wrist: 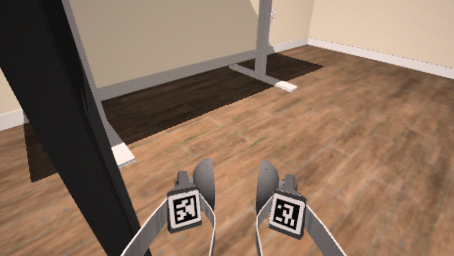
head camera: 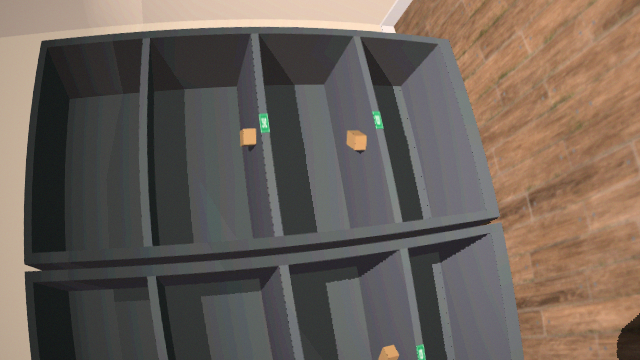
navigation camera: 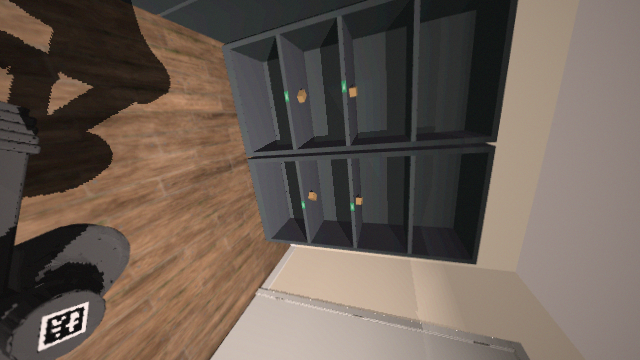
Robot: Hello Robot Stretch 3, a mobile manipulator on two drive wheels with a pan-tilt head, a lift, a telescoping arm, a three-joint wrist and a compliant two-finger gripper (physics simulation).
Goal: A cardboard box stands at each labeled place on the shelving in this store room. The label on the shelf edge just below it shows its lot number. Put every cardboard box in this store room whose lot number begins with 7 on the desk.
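Frame: origin at the robot's base, x back, y right, z up, level; metres.
Where they show: gripper, fingertip midpoint: (wrist: 235, 177).
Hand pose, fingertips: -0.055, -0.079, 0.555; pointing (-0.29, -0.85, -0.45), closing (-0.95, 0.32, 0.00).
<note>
After its pixels a point has its place, as x, y, z.
The views are turned sideways. A cardboard box (head camera: 248, 136) @(1.742, 0.042, 1.021) (navigation camera: 359, 200) @(1.741, 0.049, 1.024) stands above a green label (head camera: 264, 123) @(1.656, -0.005, 0.974) (navigation camera: 352, 206) @(1.656, -0.003, 0.976). A second box (head camera: 356, 140) @(1.737, 0.077, 0.579) (navigation camera: 312, 196) @(1.739, 0.075, 0.575) stands one shelf lower in the same unit, above its label (head camera: 378, 120) @(1.657, -0.005, 0.515) (navigation camera: 303, 205) @(1.660, -0.011, 0.518). In the neighbouring unit stand a third box (head camera: 388, 353) @(1.428, 0.908, 0.574) (navigation camera: 301, 96) @(1.415, 0.918, 0.575), with its label (head camera: 421, 352) @(1.272, 0.841, 0.515) (navigation camera: 286, 96) @(1.268, 0.849, 0.515), and a fourth box (navigation camera: 353, 91) @(1.380, 0.867, 1.023), with its label (navigation camera: 344, 86) @(1.268, 0.848, 0.978). The lot numbers are too small to read. My gripper (wrist: 235, 177) @(-0.055, -0.079, 0.555) is open and empty, above the floor before the desk's legs (wrist: 262, 45) @(-0.775, -1.576, 0.274).
Two dark grey shelving units (head camera: 200, 254) @(1.478, 0.413, 1.252) (navigation camera: 414, 70) @(1.261, 0.871, 1.426) stand side by side against the wall. A pale panel (navigation camera: 360, 335) @(1.592, -0.975, 1.058) is at the bottom of the navigation view. A black post (wrist: 65, 120) crosses the left of the wrist view. My robot's shadow (navigation camera: 125, 65) @(0.533, 0.707, 0.000) lies on the wooden floor.
</note>
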